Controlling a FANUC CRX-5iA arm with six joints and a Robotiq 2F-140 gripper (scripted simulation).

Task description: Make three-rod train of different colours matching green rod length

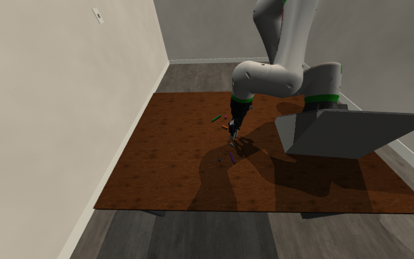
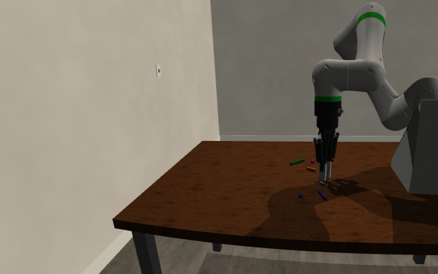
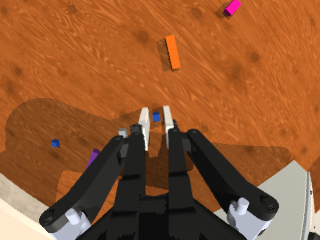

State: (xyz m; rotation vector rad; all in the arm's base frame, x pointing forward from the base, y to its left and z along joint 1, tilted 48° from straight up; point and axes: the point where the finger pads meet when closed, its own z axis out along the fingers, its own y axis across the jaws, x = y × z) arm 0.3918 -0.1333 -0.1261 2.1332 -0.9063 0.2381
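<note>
Now: hand 16 cm to the left of the green rod, 10 cm short of it and 3 cm above it. Round my hand: orange rod (8 cm to the right, 4 cm ahead, 3 cm below); grey rod (6 cm to the left, 3 cm below, 1 cm ahead); purple rod (14 cm to the left, 3 cm below, 3 cm ahead).
</note>
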